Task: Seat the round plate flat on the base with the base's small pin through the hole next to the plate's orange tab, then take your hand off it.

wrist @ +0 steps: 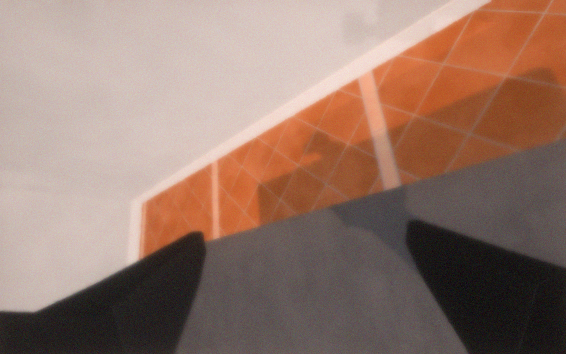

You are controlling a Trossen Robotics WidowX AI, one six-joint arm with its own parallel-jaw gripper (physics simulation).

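Frame: origin at the arm's base, x ahead, y left, z up, level; centimetres.
Where they show: gripper, fingertip midpoint: (305, 236).
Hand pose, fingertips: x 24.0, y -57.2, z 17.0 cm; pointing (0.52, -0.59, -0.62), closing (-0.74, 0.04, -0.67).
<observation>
After its pixels a point has its place.
My gripper (305, 236) {y -57.2, x 24.0, z 17.0 cm} is open in the wrist view, its two black fingers wide apart at the lower left and lower right, with nothing between them. Behind the gap a grey table top (300, 290) {y -53.3, x 45.2, z -7.7 cm} shows, blurred. The round plate, its orange tab, the base and its small pin do not show in this view, so how they stand relative to the gripper cannot be told.
Beyond the table's far edge lies an orange tiled floor (175, 215) with pale stripes and a broad shadow. A white border runs along it, and a pale wall (150, 90) fills the upper left. A bluish shadow falls on the table near the right finger.
</observation>
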